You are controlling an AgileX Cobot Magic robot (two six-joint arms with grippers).
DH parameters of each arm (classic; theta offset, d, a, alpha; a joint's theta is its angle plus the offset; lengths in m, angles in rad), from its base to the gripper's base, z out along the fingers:
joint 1: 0 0.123 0 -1.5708
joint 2: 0.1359 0 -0.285 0
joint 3: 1.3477 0 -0.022 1.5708
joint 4: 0 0.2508 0 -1.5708
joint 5: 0 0 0.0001 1.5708
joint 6: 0 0.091 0 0
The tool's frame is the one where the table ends.
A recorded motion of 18 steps. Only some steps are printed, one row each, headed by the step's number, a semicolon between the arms.
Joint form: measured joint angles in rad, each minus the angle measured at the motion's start. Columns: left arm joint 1, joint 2, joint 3, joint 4, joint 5, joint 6; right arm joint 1, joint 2, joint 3, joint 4, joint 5, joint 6.
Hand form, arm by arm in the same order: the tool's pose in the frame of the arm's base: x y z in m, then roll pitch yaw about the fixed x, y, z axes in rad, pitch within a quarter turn. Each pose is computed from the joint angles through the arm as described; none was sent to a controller.
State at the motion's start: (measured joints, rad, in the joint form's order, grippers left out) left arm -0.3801 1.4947 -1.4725 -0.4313 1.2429 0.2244; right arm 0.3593 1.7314 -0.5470 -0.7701 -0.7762 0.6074
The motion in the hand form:
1: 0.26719 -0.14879 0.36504 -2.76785 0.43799 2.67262; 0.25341 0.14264 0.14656 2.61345 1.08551 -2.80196
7: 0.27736 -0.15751 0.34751 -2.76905 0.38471 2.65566; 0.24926 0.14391 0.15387 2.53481 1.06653 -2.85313
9: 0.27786 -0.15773 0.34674 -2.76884 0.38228 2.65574; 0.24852 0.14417 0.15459 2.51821 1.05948 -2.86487
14: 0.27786 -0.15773 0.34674 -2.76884 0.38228 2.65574; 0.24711 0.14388 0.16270 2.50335 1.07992 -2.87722
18: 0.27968 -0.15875 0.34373 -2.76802 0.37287 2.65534; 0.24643 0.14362 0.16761 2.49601 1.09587 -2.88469
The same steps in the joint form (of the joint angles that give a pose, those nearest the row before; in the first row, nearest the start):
1: -0.0101 0.0147 0.0000 0.0009 0.0000 0.0000; 0.0000 -0.0042 0.0000 -0.0021 0.0000 0.0105
7: -0.0245 0.0708 0.0000 0.0050 -0.0019 0.0035; 0.0000 -0.0355 0.0000 -0.0656 0.0033 0.1023
9: -0.0245 0.0733 0.0000 0.0051 -0.0019 0.0035; 0.0000 -0.0390 0.0000 -0.0774 0.0034 0.1213
14: -0.0245 0.0733 0.0000 0.0051 -0.0019 0.0035; 0.0000 -0.0690 0.0000 -0.0857 0.0056 0.1357
18: -0.0252 0.0827 0.0000 0.0051 -0.0019 0.0035; 0.0000 -0.0864 0.0000 -0.0855 0.0056 0.1380

